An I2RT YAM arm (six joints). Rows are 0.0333 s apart.
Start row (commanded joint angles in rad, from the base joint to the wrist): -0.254, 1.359, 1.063, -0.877, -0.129, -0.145
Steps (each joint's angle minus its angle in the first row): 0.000, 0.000, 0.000, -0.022, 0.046, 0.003; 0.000, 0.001, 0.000, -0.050, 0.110, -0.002; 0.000, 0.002, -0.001, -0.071, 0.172, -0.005; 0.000, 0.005, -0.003, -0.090, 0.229, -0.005; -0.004, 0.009, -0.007, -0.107, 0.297, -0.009; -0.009, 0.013, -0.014, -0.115, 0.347, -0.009; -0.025, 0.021, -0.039, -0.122, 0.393, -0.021; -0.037, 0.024, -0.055, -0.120, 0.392, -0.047; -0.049, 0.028, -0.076, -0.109, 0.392, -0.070; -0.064, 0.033, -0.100, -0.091, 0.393, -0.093; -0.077, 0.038, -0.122, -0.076, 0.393, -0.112; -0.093, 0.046, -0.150, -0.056, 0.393, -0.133; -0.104, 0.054, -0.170, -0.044, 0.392, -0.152; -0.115, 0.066, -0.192, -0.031, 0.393, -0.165; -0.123, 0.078, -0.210, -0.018, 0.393, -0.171; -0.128, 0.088, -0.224, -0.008, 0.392, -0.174; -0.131, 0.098, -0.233, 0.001, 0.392, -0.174; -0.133, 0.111, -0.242, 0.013, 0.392, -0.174; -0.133, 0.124, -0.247, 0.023, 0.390, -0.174; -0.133, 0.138, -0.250, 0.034, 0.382, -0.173; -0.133, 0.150, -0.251, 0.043, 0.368, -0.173; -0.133, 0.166, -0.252, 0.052, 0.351, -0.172; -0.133, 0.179, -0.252, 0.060, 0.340, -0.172
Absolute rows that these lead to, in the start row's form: -0.254, 1.359, 1.063, -0.899, -0.083, -0.142; -0.254, 1.360, 1.063, -0.927, -0.019, -0.147; -0.254, 1.361, 1.062, -0.948, 0.043, -0.150; -0.254, 1.364, 1.060, -0.967, 0.100, -0.150; -0.258, 1.368, 1.056, -0.984, 0.168, -0.154; -0.263, 1.372, 1.049, -0.992, 0.218, -0.154; -0.279, 1.380, 1.024, -0.999, 0.264, -0.166; -0.291, 1.383, 1.008, -0.997, 0.263, -0.192; -0.303, 1.387, 0.987, -0.986, 0.263, -0.215; -0.318, 1.392, 0.963, -0.968, 0.264, -0.238; -0.331, 1.397, 0.941, -0.953, 0.264, -0.257; -0.347, 1.405, 0.913, -0.933, 0.264, -0.278; -0.358, 1.413, 0.893, -0.921, 0.263, -0.297; -0.369, 1.425, 0.871, -0.908, 0.264, -0.310; -0.377, 1.437, 0.853, -0.895, 0.264, -0.316; -0.382, 1.447, 0.839, -0.885, 0.263, -0.319; -0.385, 1.457, 0.830, -0.876, 0.263, -0.319; -0.387, 1.470, 0.821, -0.864, 0.263, -0.319; -0.387, 1.483, 0.816, -0.854, 0.261, -0.319; -0.387, 1.497, 0.813, -0.843, 0.253, -0.318; -0.387, 1.509, 0.812, -0.834, 0.239, -0.318; -0.387, 1.525, 0.811, -0.825, 0.222, -0.317; -0.387, 1.538, 0.811, -0.817, 0.211, -0.317
